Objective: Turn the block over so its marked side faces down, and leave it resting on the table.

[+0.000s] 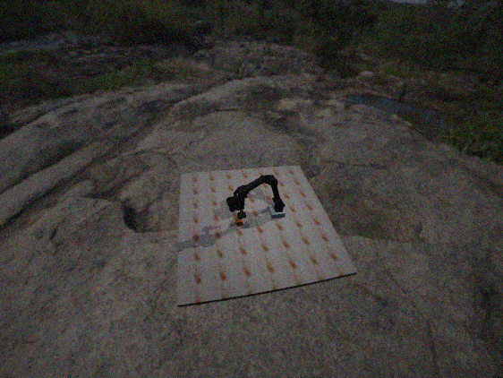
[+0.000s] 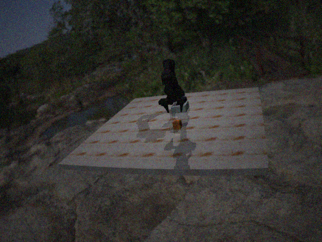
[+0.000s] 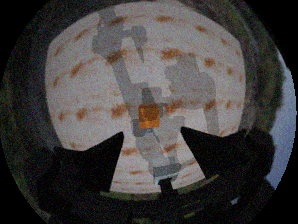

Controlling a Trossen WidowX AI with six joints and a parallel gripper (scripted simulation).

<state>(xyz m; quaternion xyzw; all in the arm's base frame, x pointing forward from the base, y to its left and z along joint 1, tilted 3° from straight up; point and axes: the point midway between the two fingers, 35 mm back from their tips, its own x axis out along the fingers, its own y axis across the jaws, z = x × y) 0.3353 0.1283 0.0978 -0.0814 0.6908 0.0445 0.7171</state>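
The orange block lies 9 cm below my gripper tip and 1 cm behind it.
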